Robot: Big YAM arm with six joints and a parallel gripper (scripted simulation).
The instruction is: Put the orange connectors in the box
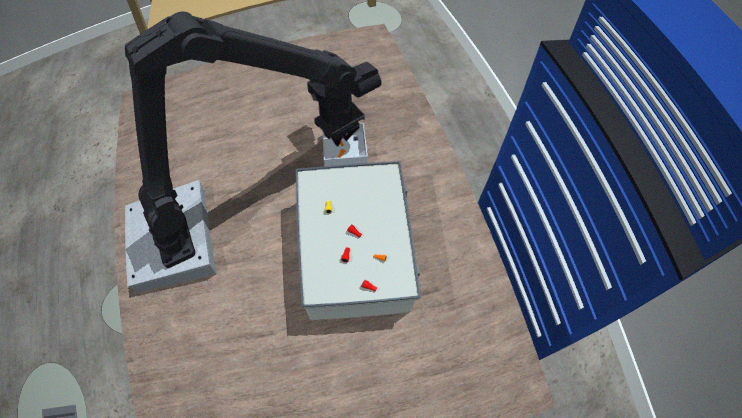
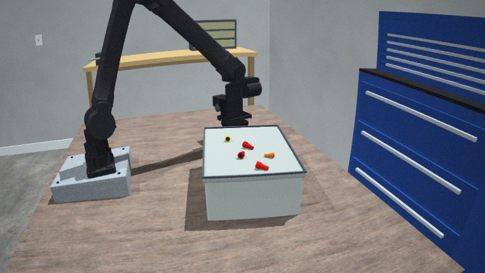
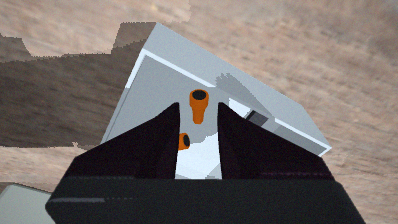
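My gripper is now 20 mm to the left of the junction box floor and 20 mm above it. Also, from my hand: yellow wire connector 120 mm behind, 210 mm to the right, 110 mm above; then tool case 90 mm behind, 280 mm to the right, 70 mm above.
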